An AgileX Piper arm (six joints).
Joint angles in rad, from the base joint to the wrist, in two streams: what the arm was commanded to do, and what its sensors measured. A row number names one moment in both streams.
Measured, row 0:
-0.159 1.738 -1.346 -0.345 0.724 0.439
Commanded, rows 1 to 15:
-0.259 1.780 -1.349 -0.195 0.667 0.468
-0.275 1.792 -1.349 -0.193 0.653 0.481
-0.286 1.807 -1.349 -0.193 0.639 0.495
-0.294 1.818 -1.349 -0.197 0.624 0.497
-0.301 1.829 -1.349 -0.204 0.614 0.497
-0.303 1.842 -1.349 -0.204 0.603 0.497
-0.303 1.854 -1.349 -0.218 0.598 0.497
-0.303 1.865 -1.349 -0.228 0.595 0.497
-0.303 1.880 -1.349 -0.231 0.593 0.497
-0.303 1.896 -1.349 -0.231 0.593 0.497
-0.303 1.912 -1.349 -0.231 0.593 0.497
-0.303 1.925 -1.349 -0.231 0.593 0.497
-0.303 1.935 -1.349 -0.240 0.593 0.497
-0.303 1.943 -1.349 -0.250 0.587 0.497
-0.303 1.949 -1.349 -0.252 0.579 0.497
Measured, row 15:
-0.299 1.921 -1.346 -0.221 0.583 0.493
